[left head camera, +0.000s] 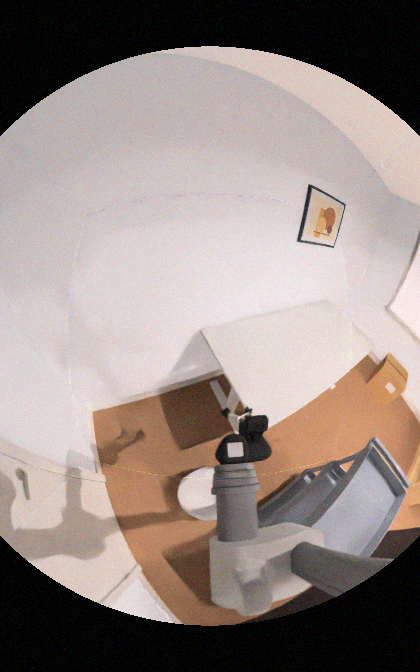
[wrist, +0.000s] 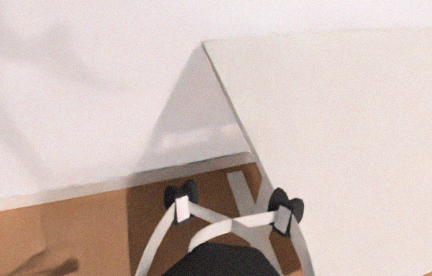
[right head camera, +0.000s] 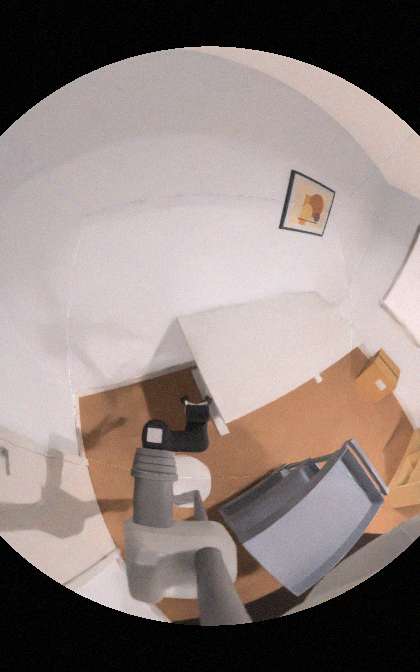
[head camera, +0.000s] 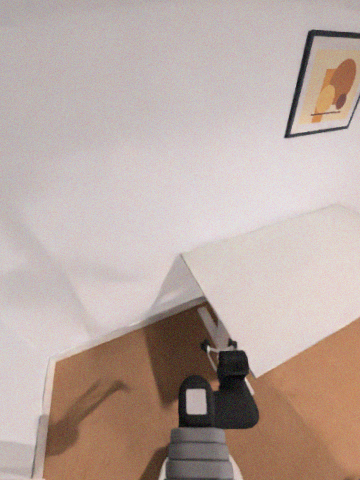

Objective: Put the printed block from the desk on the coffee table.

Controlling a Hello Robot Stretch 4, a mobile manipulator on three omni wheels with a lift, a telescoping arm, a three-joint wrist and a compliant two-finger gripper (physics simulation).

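Places are measured from the robot's base along level axes (x ahead, y left, z up), in centimetres.
Pixels of known places: gripper, between the fingertips: (wrist: 233,198) (head camera: 217,342).
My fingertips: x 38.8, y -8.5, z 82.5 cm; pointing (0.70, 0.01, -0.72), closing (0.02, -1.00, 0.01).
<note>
Behind a point stands the place of what it marks.
A pale desk (head camera: 285,285) @[x 72.9, y -50.6, z 69.3 cm] (left head camera: 290,360) (right head camera: 260,350) (wrist: 345,145) @[x 61.4, y -29.3, z 69.3 cm] stands against the wall, and no block shows on the part of its top in view. The printed block and the coffee table do not show in any view. My gripper (head camera: 218,345) @[x 38.8, y -8.5, z 82.5 cm] (left head camera: 237,412) (right head camera: 196,400) (wrist: 233,198) @[x 38.8, y -8.5, z 82.5 cm] is open, its two dark fingertips well apart with nothing between them. In the wrist view it appears in front of the desk's left end, and the desk's leg and foot show behind the fingers.
A grey cart (left head camera: 350,515) (right head camera: 310,540) stands to the right of my arm. A cardboard box (left head camera: 390,376) (right head camera: 381,372) is on the floor beyond the desk's right end. A framed picture (head camera: 327,85) @[x 139.6, y -79.5, z 154.5 cm] hangs on the wall. A pale door with a handle shows at lower left in both side head views.
</note>
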